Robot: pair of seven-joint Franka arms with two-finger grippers.
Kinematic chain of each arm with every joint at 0, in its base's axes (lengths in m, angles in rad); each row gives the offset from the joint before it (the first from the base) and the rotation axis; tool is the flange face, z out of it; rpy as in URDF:
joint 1: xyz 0 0 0.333 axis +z
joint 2: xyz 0 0 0 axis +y
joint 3: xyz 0 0 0.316 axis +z
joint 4: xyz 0.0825 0 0 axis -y
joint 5: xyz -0.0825 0 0.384 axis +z
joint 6: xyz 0 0 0 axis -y
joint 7: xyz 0.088 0 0 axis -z
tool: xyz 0 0 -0.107 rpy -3.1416 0 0
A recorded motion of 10 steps. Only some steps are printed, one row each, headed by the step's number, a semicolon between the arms.
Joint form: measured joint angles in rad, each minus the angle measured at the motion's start. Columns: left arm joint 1, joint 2, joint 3, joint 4, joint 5, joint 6, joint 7; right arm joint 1, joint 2, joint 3, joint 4, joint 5, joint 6, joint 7.
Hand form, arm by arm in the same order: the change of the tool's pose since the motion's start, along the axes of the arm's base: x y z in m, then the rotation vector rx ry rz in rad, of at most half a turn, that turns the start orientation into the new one. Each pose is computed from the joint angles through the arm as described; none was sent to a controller.
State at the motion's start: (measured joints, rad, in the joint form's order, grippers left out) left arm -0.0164 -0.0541 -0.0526 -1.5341 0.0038 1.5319 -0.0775; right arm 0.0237 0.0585 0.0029 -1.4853 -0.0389 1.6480 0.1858
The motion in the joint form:
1: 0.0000 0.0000 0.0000 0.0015 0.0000 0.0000 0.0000; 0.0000 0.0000 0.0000 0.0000 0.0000 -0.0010 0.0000
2: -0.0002 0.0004 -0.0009 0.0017 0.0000 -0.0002 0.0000; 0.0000 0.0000 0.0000 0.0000 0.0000 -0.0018 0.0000
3: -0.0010 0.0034 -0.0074 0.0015 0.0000 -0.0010 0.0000; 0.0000 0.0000 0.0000 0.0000 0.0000 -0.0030 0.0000
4: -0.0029 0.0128 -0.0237 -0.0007 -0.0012 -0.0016 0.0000; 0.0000 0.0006 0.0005 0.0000 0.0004 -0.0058 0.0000
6: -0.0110 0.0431 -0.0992 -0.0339 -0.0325 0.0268 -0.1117; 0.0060 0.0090 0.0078 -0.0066 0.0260 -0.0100 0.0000
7: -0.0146 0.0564 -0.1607 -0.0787 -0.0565 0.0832 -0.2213; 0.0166 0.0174 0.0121 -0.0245 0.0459 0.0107 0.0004
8: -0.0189 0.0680 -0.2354 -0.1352 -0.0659 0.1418 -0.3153; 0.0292 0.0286 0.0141 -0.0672 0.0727 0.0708 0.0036
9: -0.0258 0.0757 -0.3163 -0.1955 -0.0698 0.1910 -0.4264; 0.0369 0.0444 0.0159 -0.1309 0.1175 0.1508 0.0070
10: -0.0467 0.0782 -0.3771 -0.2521 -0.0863 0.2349 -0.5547; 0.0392 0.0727 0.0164 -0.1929 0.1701 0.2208 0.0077
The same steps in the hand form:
1: 0.0000 0.0000 0.0007 -0.0001 -0.0015 0.0000; -0.0001 0.0000 -0.0001 0.0000 0.0010 0.0000
2: 0.0000 -0.0006 0.0006 0.0000 -0.0011 -0.0011; -0.0002 0.0000 -0.0002 0.0000 0.0018 -0.0001
3: 0.0007 -0.0046 -0.0012 0.0004 0.0029 -0.0084; -0.0003 0.0000 -0.0003 -0.0001 0.0030 -0.0001
4: 0.0029 -0.0148 -0.0074 0.0004 0.0152 -0.0267; -0.0004 0.0003 -0.0009 0.0003 0.0064 0.0003
6: 0.0082 -0.0643 -0.0368 -0.0300 0.0554 0.0002; 0.0014 0.0105 -0.0094 0.0257 0.0265 0.0140
7: 0.0082 -0.1029 -0.0603 -0.0556 0.0660 0.0467; 0.0050 0.0213 -0.0210 0.0456 0.0331 0.0287
8: 0.0013 -0.1469 -0.0882 -0.0633 0.0832 0.0659; 0.0120 0.0327 -0.0424 0.0730 0.0285 0.0383
9: -0.0148 -0.1931 -0.1166 -0.0593 0.1081 0.0935; 0.0194 0.0424 -0.0749 0.1177 0.0306 0.0356
10: -0.0365 -0.2349 -0.1408 -0.0619 0.1350 0.1469; 0.0263 0.0480 -0.1153 0.1674 0.0537 0.0197

